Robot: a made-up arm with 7 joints. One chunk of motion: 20 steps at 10 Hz.
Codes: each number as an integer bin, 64 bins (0 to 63) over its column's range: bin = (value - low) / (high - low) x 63, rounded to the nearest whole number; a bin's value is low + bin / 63 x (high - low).
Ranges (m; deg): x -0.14..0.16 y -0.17..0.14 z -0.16..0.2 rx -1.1..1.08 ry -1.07..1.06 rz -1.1..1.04
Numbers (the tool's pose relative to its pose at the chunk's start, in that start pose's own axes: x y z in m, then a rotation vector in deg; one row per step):
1: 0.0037 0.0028 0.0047 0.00 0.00 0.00
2: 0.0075 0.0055 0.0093 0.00 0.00 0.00
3: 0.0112 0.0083 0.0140 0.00 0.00 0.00
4: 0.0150 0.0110 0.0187 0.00 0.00 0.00
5: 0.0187 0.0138 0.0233 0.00 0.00 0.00
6: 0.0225 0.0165 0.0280 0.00 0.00 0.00
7: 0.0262 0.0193 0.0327 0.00 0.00 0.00
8: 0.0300 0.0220 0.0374 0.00 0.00 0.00
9: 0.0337 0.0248 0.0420 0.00 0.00 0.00
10: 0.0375 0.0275 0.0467 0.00 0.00 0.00
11: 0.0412 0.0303 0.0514 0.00 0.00 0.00
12: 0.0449 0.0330 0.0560 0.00 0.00 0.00
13: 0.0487 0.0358 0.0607 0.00 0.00 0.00
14: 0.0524 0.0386 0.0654 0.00 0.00 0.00
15: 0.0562 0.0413 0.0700 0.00 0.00 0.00
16: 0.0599 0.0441 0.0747 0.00 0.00 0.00
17: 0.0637 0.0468 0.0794 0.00 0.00 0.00
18: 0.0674 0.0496 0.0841 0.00 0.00 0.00
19: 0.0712 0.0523 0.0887 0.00 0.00 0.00
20: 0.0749 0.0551 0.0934 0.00 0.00 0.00
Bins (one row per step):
1: 30 35 29 32 32 32
2: 31 36 30 32 32 32
3: 32 36 30 32 32 32
4: 33 37 31 32 32 32
5: 33 37 32 32 32 32
6: 34 38 33 32 32 32
7: 35 38 34 32 32 32
8: 36 39 35 32 32 32
9: 36 40 35 32 32 32
10: 37 40 36 32 32 32
11: 38 41 37 32 32 32
12: 39 41 38 32 32 32
13: 40 42 39 32 32 32
14: 40 42 39 32 32 32
15: 41 43 40 32 32 32
16: 42 44 41 32 32 32
17: 43 44 42 32 32 32
18: 44 45 43 32 32 32
19: 44 45 44 32 32 32
20: 45 46 44 32 32 32

